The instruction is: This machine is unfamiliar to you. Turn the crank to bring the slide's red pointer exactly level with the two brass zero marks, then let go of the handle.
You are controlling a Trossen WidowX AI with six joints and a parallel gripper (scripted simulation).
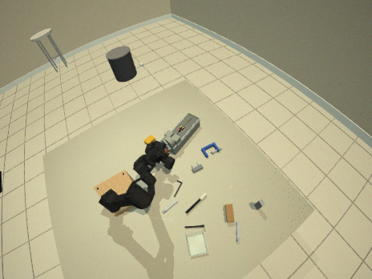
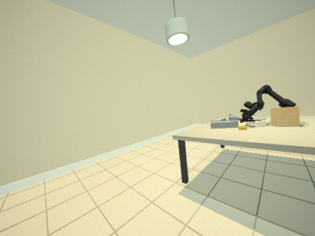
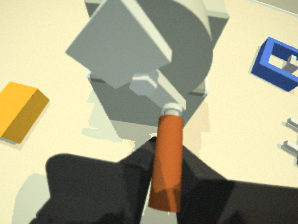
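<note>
Right now my gripper tip is 130 mm short of the red pointer, 50 mm to the right of it and 40 mm below it. The rest, counted from my gripper tip: grey clamp 70 mm ahead, 160 mm to the right, 30 mm below; then brown crank handle 20 mm behind, 30 mm above; then orange block 30 mm behind, 170 mm to the left, 30 mm below.
</note>
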